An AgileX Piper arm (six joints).
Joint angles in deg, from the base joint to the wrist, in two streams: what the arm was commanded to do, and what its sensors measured. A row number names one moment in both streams.
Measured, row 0:
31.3 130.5 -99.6 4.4 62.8 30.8
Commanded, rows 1 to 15:
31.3 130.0 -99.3 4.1 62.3 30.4
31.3 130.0 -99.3 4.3 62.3 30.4
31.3 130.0 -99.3 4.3 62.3 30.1
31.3 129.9 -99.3 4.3 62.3 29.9
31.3 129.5 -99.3 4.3 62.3 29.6
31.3 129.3 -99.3 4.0 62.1 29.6
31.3 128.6 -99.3 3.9 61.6 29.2
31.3 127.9 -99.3 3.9 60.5 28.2
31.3 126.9 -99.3 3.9 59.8 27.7
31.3 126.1 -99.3 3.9 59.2 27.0
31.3 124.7 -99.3 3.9 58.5 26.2
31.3 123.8 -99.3 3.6 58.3 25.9
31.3 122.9 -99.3 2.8 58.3 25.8
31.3 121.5 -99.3 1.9 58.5 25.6
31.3 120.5 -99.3 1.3 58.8 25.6
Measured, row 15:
31.3 124.8 -99.6 3.8 59.2 26.9
